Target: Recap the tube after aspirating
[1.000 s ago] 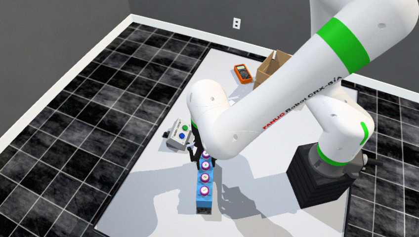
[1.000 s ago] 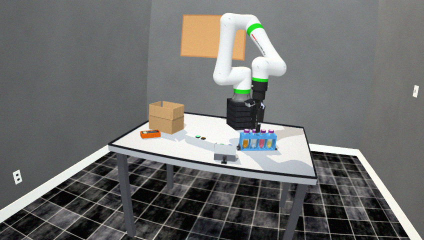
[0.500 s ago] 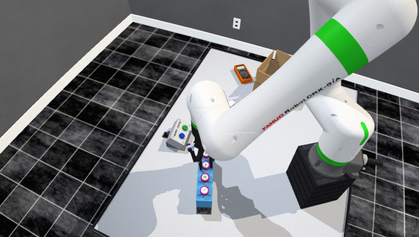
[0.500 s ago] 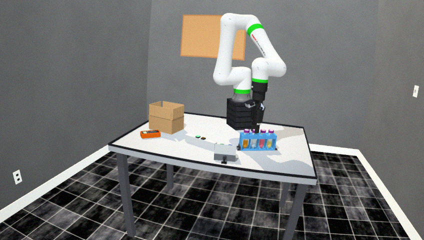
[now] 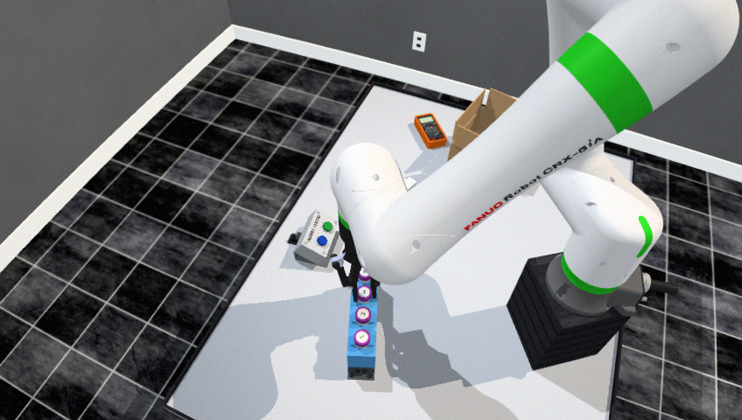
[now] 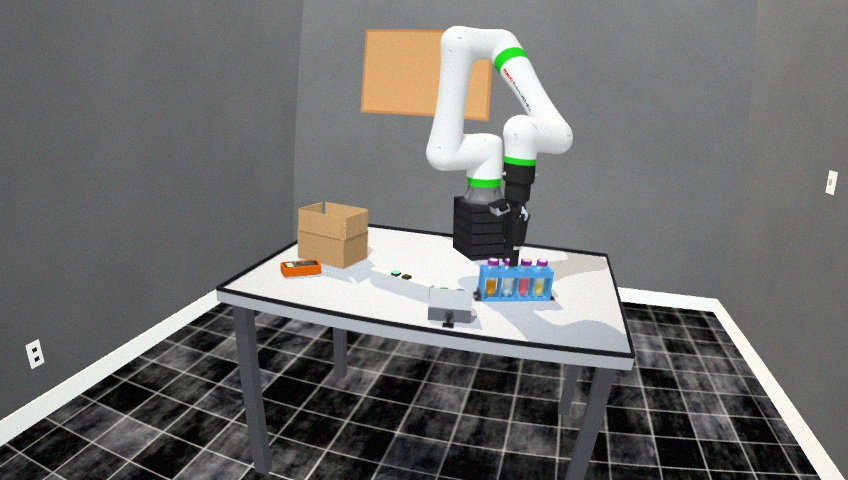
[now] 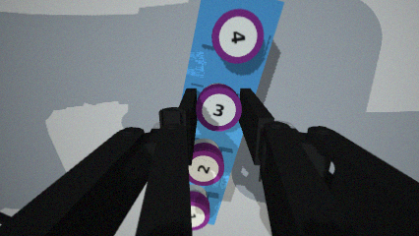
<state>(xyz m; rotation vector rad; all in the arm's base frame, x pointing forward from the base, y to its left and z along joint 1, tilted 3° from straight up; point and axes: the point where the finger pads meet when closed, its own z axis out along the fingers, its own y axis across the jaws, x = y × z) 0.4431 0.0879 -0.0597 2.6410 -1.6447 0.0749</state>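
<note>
Now: hand 18 cm to the left of the green ready key, 15 cm short of it and 7 cm above it. Round my hand: blue cycle key 15 cm ahead, 14 cm to the right, 7 cm below; table edge 28 cm ahead, 27 cm to the right, 13 cm below; grey key housing 16 cm to the right, 16 cm ahead, 9 cm below.
</note>
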